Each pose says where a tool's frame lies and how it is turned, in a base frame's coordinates. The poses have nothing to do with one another.
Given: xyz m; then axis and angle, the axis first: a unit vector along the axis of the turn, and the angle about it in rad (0 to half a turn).
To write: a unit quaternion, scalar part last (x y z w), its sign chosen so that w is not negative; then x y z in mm. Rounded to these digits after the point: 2 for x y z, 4 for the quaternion.
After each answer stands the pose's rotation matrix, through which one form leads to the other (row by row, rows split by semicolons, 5 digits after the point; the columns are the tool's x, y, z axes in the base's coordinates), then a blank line. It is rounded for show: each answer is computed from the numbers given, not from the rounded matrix.
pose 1, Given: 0.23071 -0.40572 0.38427 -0.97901 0.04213 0.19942 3.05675
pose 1, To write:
-0.9781 0.0421 0.1992 0.0424 230.71 -405.72 384.27
0.91706 -0.09924 -0.38619; -0.06544 -0.99286 0.09973; -0.39333 -0.06619 -0.91701

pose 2, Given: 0.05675 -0.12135 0.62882 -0.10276 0.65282 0.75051 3.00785
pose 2, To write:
-0.1025 0.6514 0.7488 0.0668 56.75 -121.35 628.82
-0.97004 -0.23364 -0.06651; -0.03349 -0.14253 0.98922; -0.24061 0.96182 0.13043

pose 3, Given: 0.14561 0.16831 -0.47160 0.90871 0.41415 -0.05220 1.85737
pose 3, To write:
0.7277 0.3317 -0.0418 0.5989 145.61 168.31 -471.60
0.77650 0.53279 0.33642; 0.43265 -0.06266 -0.89938; -0.45810 0.84392 -0.27917

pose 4, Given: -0.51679 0.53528 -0.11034 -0.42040 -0.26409 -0.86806 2.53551
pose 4, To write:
-0.4012 -0.2521 -0.8285 0.2984 -516.79 535.28 -110.34
-0.49990 0.69676 0.51442; -0.29222 -0.69482 0.65714; 0.81530 0.17818 0.55095

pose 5, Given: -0.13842 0.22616 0.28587 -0.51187 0.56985 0.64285 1.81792
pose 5, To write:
-0.4038 0.4495 0.5071 0.6146 -138.42 226.16 285.87
0.08149 -0.98636 0.14299; 0.26028 0.15955 0.95226; -0.96209 -0.04038 0.26973

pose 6, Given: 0.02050 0.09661 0.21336 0.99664 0.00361 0.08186 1.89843
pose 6, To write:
0.8102 0.0029 0.0665 0.5823 20.50 96.61 213.36
0.99113 -0.07275 0.11126; 0.08226 -0.32179 -0.94323; 0.10442 0.94401 -0.31295

